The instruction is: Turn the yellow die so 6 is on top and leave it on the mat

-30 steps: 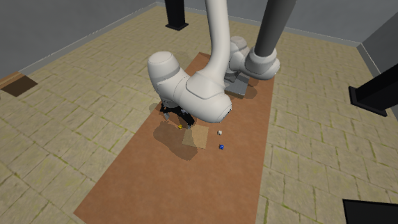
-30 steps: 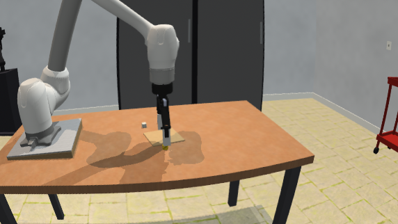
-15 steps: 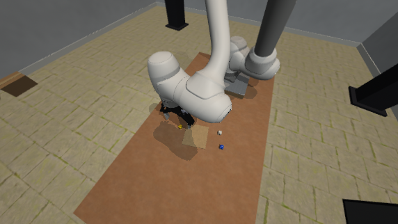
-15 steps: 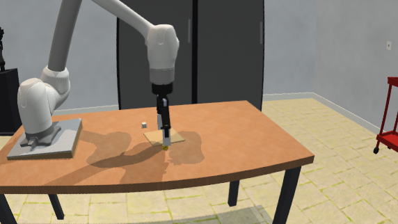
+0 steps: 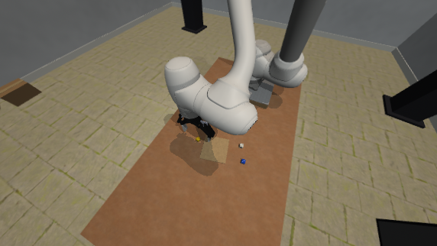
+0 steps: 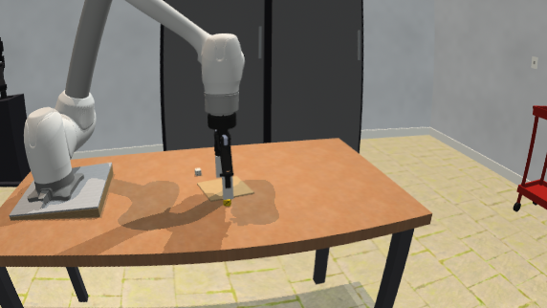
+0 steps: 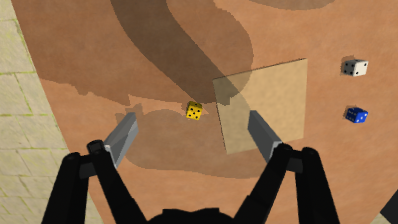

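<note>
My gripper is now 50 mm above the yellow die and 10 mm short of it. Round my hand: tan mat 110 mm to the left, 60 mm below; blue die 280 mm to the left, 50 mm below, 20 mm behind; white die 230 mm to the left, 90 mm behind, 50 mm below.
</note>
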